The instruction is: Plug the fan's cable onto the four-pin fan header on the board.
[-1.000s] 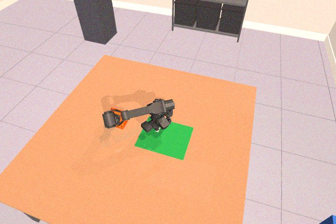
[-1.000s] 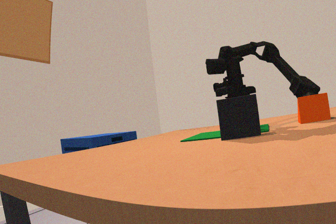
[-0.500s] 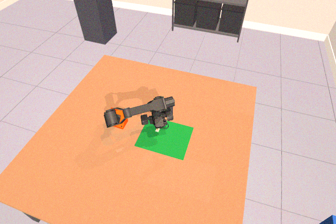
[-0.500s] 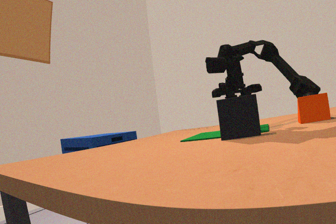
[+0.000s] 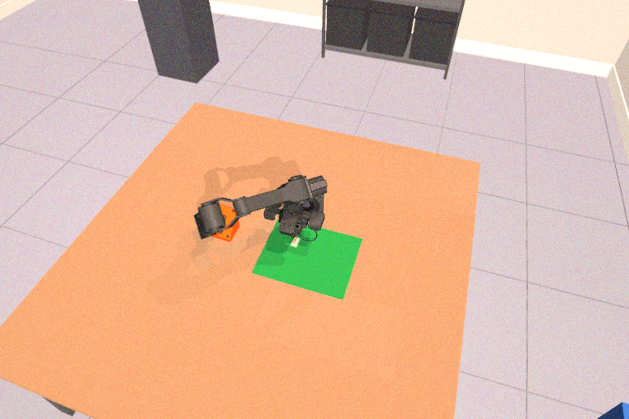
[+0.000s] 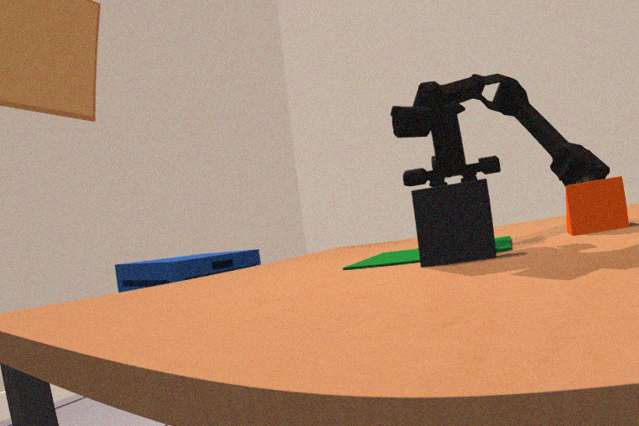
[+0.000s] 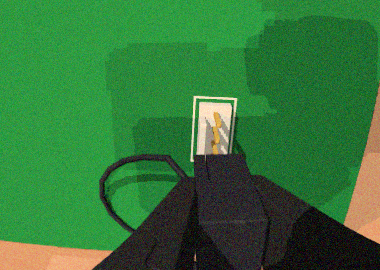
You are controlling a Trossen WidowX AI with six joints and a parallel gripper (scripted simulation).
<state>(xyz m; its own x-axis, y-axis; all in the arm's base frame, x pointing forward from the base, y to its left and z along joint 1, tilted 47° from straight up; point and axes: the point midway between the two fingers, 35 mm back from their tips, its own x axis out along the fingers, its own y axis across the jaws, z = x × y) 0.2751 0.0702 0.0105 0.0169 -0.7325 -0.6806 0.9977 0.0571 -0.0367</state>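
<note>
Right now the four-pin header is 70 mm below my gripper tip. Also, from my gripper tip: fan 140 mm to the left, 10 mm below, 10 mm behind; then green board 80 mm below, 60 mm ahead, 30 mm to the right.
</note>
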